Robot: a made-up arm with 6 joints.
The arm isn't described. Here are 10 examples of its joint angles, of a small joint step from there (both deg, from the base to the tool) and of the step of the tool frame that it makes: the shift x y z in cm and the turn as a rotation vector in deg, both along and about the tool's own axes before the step.
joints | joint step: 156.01 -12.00 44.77 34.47 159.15 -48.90 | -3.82 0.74 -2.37 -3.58 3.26 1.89
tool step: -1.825 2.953 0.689 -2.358 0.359 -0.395
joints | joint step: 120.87 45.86 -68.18 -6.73 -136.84 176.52 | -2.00 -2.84 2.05 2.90 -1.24 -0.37
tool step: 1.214 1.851 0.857 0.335 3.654 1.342
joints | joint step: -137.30 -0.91 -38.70 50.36 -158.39 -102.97 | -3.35 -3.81 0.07 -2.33 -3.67 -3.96
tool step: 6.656 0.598 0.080 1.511 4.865 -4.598
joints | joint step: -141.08 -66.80 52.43 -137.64 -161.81 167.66 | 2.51 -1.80 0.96 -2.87 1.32 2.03
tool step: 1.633 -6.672 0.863 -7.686 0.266 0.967
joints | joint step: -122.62 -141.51 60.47 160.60 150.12 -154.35 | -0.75 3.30 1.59 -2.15 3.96 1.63
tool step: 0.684 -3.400 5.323 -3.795 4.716 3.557
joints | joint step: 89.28 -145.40 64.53 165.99 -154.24 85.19 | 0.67 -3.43 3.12 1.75 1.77 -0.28
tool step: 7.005 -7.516 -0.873 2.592 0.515 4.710
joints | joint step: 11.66 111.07 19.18 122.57 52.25 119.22 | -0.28 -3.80 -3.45 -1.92 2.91 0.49
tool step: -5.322 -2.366 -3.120 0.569 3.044 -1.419
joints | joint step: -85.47 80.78 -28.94 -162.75 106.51 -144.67 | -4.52 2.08 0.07 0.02 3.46 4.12
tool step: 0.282 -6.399 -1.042 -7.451 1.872 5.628
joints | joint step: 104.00 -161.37 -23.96 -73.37 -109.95 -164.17 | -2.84 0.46 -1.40 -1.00 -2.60 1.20
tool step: 2.843 0.639 -1.285 0.279 -5.014 -1.008
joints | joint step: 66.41 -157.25 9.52 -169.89 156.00 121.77 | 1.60 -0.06 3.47 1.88 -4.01 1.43
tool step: -1.085 -2.933 1.418 0.948 -2.749 6.753
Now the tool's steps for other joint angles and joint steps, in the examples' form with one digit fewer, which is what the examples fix.
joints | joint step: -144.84 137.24 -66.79 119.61 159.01 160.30 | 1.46 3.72 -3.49 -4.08 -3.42 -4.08
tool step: -3.74 0.34 0.84 2.39 1.93 8.15
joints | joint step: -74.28 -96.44 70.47 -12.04 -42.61 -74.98 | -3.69 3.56 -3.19 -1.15 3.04 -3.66
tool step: 9.81 -6.30 -8.30 2.43 2.50 -3.85
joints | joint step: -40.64 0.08 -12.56 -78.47 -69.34 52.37 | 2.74 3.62 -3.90 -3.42 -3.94 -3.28
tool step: 4.92 -4.39 -1.88 10.72 4.74 6.22
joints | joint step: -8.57 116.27 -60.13 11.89 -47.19 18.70 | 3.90 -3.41 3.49 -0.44 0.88 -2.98
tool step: -3.49 3.40 -1.26 6.73 -5.49 -5.45
